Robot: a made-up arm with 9 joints. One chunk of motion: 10 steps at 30 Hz.
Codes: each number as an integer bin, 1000 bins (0 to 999) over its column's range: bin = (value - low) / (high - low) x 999, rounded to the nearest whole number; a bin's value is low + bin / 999 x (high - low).
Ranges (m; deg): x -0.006..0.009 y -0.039..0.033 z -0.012..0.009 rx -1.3..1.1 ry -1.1..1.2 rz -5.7..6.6
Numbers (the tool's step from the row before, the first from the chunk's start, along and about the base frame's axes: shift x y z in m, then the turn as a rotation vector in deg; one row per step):
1: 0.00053 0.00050 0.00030 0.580 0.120 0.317
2: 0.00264 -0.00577 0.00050 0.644 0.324 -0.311
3: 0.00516 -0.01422 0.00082 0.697 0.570 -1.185
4: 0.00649 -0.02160 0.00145 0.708 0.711 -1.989
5: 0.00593 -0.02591 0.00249 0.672 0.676 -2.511
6: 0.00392 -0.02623 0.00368 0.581 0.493 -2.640
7: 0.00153 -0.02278 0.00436 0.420 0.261 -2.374
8: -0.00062 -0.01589 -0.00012 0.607 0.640 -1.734
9: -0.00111 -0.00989 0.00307 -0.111 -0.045 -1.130
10: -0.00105 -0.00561 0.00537 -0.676 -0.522 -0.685
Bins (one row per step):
1: 435 548 585 783 530 489
2: 575 461 595 809 619 438
3: 743 344 610 831 725 367
4: 832 241 640 836 787 301
5: 795 182 689 821 771 259
6: 661 177 746 783 692 249
7: 501 225 778 716 591 270
8: 358 321 565 794 756 322
9: 326 404 717 495 458 371
10: 330 463 826 260 251 407

